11 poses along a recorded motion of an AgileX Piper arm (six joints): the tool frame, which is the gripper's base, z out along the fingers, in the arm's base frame.
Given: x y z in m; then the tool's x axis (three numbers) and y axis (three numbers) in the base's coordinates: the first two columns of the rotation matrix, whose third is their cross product.
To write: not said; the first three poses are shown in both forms.
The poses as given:
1: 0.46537, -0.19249, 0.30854, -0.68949, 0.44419, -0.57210, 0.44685, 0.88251, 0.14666
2: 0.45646, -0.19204, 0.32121, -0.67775, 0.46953, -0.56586, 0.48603, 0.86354, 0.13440
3: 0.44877, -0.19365, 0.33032, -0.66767, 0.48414, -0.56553, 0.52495, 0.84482, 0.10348
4: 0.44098, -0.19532, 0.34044, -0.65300, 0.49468, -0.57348, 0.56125, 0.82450, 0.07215
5: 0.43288, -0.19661, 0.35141, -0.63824, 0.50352, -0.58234, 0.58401, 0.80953, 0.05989
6: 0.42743, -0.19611, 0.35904, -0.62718, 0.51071, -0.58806, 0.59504, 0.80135, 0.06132
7: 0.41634, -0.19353, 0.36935, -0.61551, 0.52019, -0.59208, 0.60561, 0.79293, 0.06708
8: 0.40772, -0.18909, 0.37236, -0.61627, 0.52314, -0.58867, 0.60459, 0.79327, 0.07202
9: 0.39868, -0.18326, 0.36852, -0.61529, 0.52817, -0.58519, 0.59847, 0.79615, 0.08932
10: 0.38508, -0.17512, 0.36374, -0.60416, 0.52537, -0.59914, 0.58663, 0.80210, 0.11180
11: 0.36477, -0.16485, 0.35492, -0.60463, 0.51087, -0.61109, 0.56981, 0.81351, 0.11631
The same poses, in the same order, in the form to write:
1: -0.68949, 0.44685, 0.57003, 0.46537; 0.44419, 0.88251, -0.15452, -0.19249; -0.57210, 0.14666, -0.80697, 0.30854; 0, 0, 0, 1
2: -0.67775, 0.48603, 0.55175, 0.45646; 0.46953, 0.86354, -0.18394, -0.19204; -0.56586, 0.13440, -0.81347, 0.32121; 0, 0, 0, 1
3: -0.66767, 0.52495, 0.52787, 0.44877; 0.48414, 0.84482, -0.22778, -0.19365; -0.56553, 0.10348, -0.81821, 0.33032; 0, 0, 0, 1
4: -0.65300, 0.56125, 0.50853, 0.44098; 0.49468, 0.82450, -0.27475, -0.19532; -0.57348, 0.07215, -0.81604, 0.34044; 0, 0, 0, 1
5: -0.63824, 0.58401, 0.50158, 0.43288; 0.50352, 0.80953, -0.30187, -0.19661; -0.58234, 0.05989, -0.81074, 0.35141; 0, 0, 0, 1
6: -0.62718, 0.59504, 0.50256, 0.42743; 0.51071, 0.80135, -0.31146, -0.19611; -0.58806, 0.06132, -0.80648, 0.35904; 0, 0, 0, 1
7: -0.61551, 0.60561, 0.50437, 0.41634; 0.52019, 0.79293, -0.31728, -0.19353; -0.59208, 0.06708, -0.80309, 0.36935; 0, 0, 0, 1
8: -0.61627, 0.60459, 0.50465, 0.40772; 0.52314, 0.79327, -0.31152, -0.18909; -0.58867, 0.07202, -0.80515, 0.37236; 0, 0, 0, 1
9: -0.61529, 0.59847, 0.51308, 0.39868; 0.52817, 0.79615, -0.29526, -0.18326; -0.58519, 0.08932, -0.80596, 0.36852; 0, 0, 0, 1
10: -0.60416, 0.58663, 0.53931, 0.38508; 0.52537, 0.80210, -0.28393, -0.17512; -0.59914, 0.11180, -0.79279, 0.36374; 0, 0, 0, 1
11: -0.60463, 0.56981, 0.55655, 0.36477; 0.51087, 0.81351, -0.27788, -0.16485; -0.61109, 0.11631, -0.78297, 0.35492; 0, 0, 0, 1
